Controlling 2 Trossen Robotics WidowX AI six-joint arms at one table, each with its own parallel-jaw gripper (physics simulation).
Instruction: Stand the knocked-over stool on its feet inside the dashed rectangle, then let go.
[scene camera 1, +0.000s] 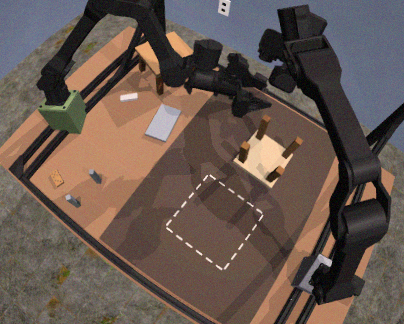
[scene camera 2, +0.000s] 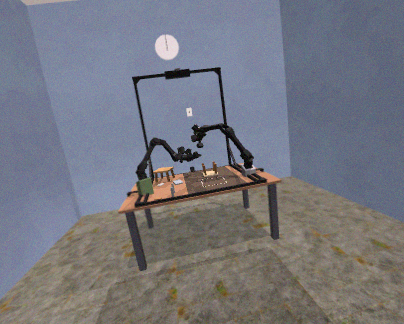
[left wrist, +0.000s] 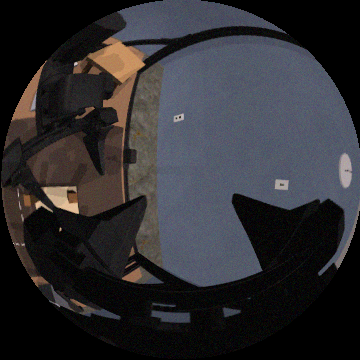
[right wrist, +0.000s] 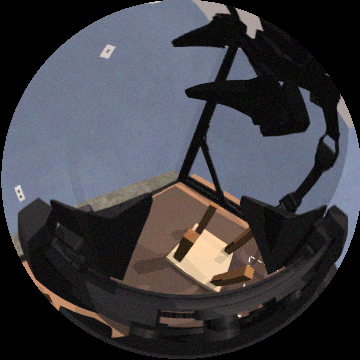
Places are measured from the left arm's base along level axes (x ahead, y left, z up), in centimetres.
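Where they show: left gripper, fingertip midpoint: (scene camera 2: 196, 143) (left wrist: 190, 199) (right wrist: 177, 62); right gripper, fingertip midpoint: (scene camera 1: 269, 95) (scene camera 2: 199, 156) (left wrist: 81, 191) (right wrist: 198, 198); left arm's base, origin of the base link: (scene camera 1: 324, 278) (scene camera 2: 248, 166); right arm's base, origin of the base link: (scene camera 1: 58, 98) (scene camera 2: 143, 179).
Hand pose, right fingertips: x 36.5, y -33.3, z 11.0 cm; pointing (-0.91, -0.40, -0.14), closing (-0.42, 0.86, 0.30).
Observation:
Each offset is from my right fingertips to the centre of the thing. "*": to the spot under its first point. Level surfaces: height alone.
The stool @(dx -7.1, dy +8.0, dz -12.9 cm) (scene camera 1: 265, 156) (scene camera 2: 210, 174) (left wrist: 59, 197) (right wrist: 202, 257) lies upside down, its pale seat flat on the dark mat @(dz -18.4 cm) (scene camera 1: 150, 220) and its brown legs pointing up. It is outside the dashed rectangle @(* dx -12.4, dy +42.3, dz -18.4 cm) (scene camera 1: 223, 269), up and to its right in scene camera 1. My right gripper (scene camera 1: 267, 93) (right wrist: 198, 198) is open and empty, above the mat and just beyond the stool in scene camera 1; its camera sees the stool below, between the finger outlines. My left gripper (scene camera 1: 274, 62) (left wrist: 190, 199) is open and empty, high up and facing the wall. Part of the rectangle is hidden in the right wrist view.
A second, orange stool @(dx +37.0, dy -4.8, dz -13.2 cm) (scene camera 1: 147, 51) (scene camera 2: 164, 170) (left wrist: 117, 62) stands upright at the upper left, partly behind my right arm. A grey slab @(dx +25.7, dy +13.5, dz -18.3 cm) (scene camera 1: 163, 122), a white block @(dx +41.6, dy +11.4, dz -18.3 cm) (scene camera 1: 129, 97), two small grey posts @(dx +31.2, dy +40.2, dz -14.9 cm) (scene camera 1: 94, 176) @(dx +32.3, dy +49.6, dz -14.9 cm) (scene camera 1: 72, 200) and an orange piece @(dx +43.6, dy +47.2, dz -18.4 cm) (scene camera 1: 56, 178) are at the left.

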